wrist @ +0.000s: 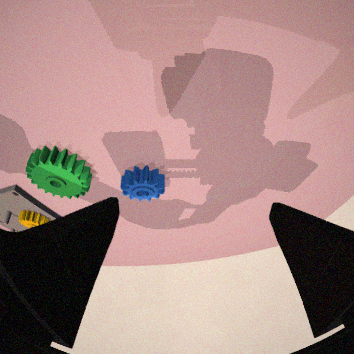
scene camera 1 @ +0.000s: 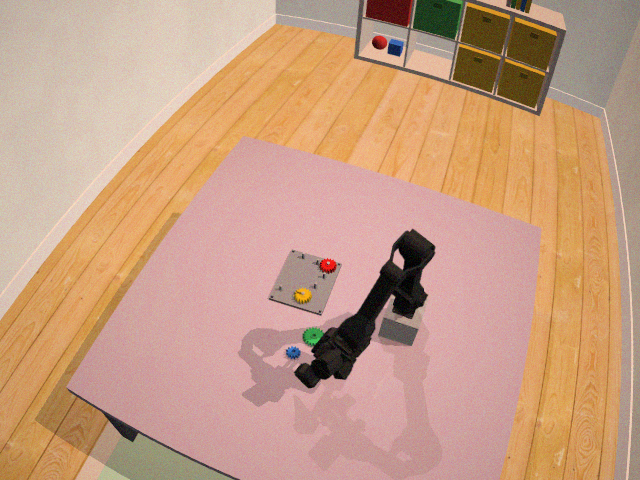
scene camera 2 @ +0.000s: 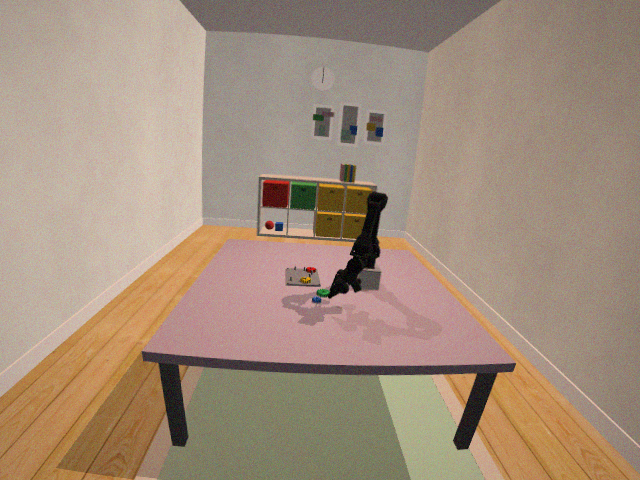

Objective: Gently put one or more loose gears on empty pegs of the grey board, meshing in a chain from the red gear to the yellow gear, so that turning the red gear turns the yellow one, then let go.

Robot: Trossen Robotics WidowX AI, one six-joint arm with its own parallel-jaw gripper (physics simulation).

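Frame: origin at the arm's base, x ahead, y left, z up, level; centimetres.
Seen in the pictures: gripper, fingertip midpoint: (wrist: pixel 198 208) (scene camera 1: pixel 303 362) (scene camera 2: pixel 329 294); arm's base, origin of the base link: (scene camera 1: pixel 405 306) (scene camera 2: pixel 367 265).
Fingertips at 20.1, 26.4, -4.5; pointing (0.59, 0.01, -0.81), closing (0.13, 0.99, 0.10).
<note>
Pixels of each thing's top centre, then the offset from my fingertips to it, as dx, dy, dz. Level surfaces: height alone.
- grey board, middle of its top: (wrist: pixel 16 232) (scene camera 1: pixel 306 276) (scene camera 2: pixel 303 272) +12.4, -30.2, -3.0
- red gear, middle of its top: (scene camera 1: pixel 328 263) (scene camera 2: pixel 311 268) +8.3, -38.1, -3.5
- yellow gear, middle of its top: (wrist: pixel 32 227) (scene camera 1: pixel 303 293) (scene camera 2: pixel 305 278) +10.7, -23.9, -3.5
- loose green gear, middle of its top: (wrist: pixel 55 183) (scene camera 1: pixel 313 335) (scene camera 2: pixel 323 291) +1.9, -12.0, -4.3
- smaller blue gear, middle of its top: (wrist: pixel 142 193) (scene camera 1: pixel 293 351) (scene camera 2: pixel 316 297) +5.1, -4.4, -4.3
- pink table, its level: dz -6.0
The grey board (scene camera 1: pixel 297 276) (scene camera 2: pixel 296 277) (wrist: pixel 24 202) lies on the table. The red gear (scene camera 1: pixel 327 265) (scene camera 2: pixel 310 269) sits near its back right corner and the yellow gear (scene camera 1: pixel 302 296) (scene camera 2: pixel 305 280) (wrist: pixel 31 218) near its front edge. Several thin pegs on the board are empty. The loose green gear (scene camera 1: pixel 312 336) (scene camera 2: pixel 323 292) (wrist: pixel 56 172) lies flat in front of the board. The smaller blue gear (scene camera 1: pixel 293 352) (scene camera 2: pixel 316 299) (wrist: pixel 143 184) lies flat just beyond it. My gripper (wrist: pixel 198 208) is open and empty, above the table near both loose gears. In the first scene view the arm partly covers its fingers.
The arm's grey base block (scene camera 1: pixel 398 330) (scene camera 2: pixel 371 279) stands on the pink table (scene camera 1: pixel 206 320) (scene camera 2: pixel 232 330), to the right of the board. Arm shadows fall around the loose gears. A shelf unit (scene camera 2: pixel 258 206) stands by the far wall.
</note>
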